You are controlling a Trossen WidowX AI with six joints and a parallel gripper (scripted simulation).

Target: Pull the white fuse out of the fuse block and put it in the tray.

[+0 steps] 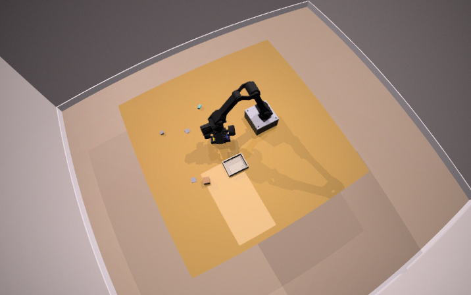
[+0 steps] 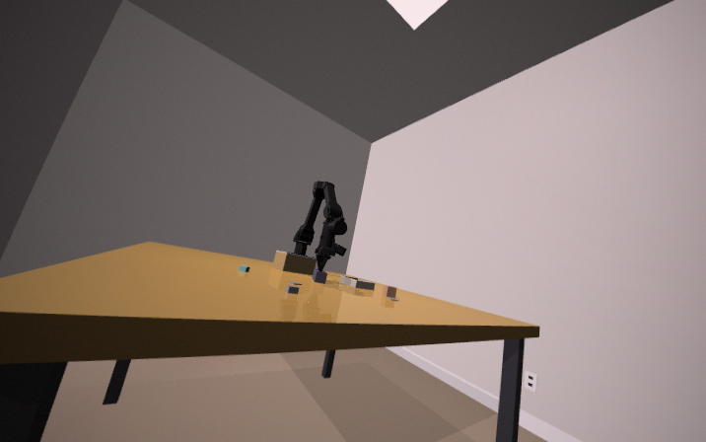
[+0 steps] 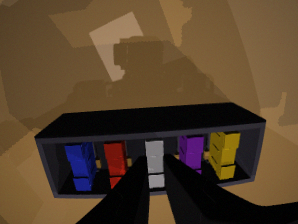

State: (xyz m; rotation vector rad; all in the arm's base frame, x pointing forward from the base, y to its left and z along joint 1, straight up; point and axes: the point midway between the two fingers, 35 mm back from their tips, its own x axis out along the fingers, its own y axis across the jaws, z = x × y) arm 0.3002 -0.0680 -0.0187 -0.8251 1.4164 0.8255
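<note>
Now: gripper tip 30 mm short of the shallow grey tray, 190 mm to the right of it and 30 mm above it. From my gripper tip the other things lie so: white fuse 10 mm below.
</note>
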